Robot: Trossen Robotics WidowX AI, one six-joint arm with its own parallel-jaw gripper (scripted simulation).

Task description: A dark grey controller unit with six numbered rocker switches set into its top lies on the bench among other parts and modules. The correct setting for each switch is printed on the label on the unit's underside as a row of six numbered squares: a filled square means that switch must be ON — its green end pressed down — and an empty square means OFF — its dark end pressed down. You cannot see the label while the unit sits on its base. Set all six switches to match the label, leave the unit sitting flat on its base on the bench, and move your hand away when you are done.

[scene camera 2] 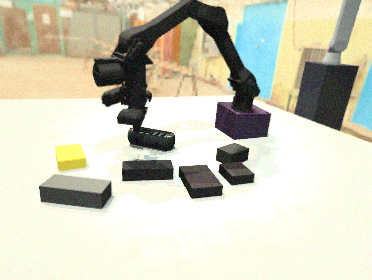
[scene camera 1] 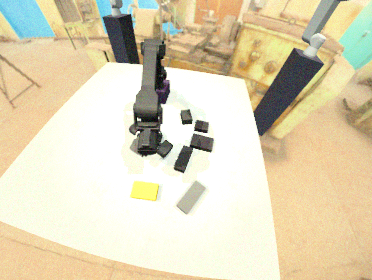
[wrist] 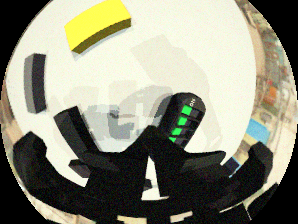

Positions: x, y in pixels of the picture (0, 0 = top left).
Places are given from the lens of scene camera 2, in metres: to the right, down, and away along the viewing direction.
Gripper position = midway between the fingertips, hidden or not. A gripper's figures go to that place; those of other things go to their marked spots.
my gripper (scene camera 2: 136, 132): -0.14, -0.02, 0.84
grey block (scene camera 2: 72, 190): -0.23, 0.10, 0.57
